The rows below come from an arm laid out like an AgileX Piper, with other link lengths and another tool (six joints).
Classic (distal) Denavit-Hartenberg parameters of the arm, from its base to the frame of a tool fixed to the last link. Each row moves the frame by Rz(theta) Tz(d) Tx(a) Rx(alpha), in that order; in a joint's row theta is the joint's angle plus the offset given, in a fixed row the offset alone. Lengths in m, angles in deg.
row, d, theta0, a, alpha
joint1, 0.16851, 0, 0, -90
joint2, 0, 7.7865, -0.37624, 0
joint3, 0, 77.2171, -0.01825, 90
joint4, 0.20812, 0, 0, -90
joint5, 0, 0, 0, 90
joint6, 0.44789, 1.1, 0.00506, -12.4
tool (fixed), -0.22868, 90, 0, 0
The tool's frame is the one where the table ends.
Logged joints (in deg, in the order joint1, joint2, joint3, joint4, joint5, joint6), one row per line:
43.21, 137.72, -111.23, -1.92, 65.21, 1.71
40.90, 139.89, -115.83, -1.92, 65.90, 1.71
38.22, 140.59, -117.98, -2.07, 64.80, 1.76
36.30, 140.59, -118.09, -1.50, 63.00, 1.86
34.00, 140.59, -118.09, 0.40, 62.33, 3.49
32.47, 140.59, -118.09, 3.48, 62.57, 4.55
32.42, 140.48, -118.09, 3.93, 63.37, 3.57
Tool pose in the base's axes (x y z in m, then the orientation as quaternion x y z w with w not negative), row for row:
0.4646, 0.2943, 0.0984, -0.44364, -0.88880, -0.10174, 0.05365
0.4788, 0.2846, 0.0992, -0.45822, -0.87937, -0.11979, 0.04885
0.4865, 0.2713, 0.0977, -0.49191, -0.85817, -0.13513, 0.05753
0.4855, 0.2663, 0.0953, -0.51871, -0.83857, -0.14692, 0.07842
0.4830, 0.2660, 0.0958, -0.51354, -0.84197, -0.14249, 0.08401
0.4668, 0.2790, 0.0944, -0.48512, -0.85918, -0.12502, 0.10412
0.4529, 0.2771, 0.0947, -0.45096, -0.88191, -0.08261, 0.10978
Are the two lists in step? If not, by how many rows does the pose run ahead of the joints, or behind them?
The pose runs 2 rows ahead of the joints: the pose in row i belongs to the joints in row i + 2.
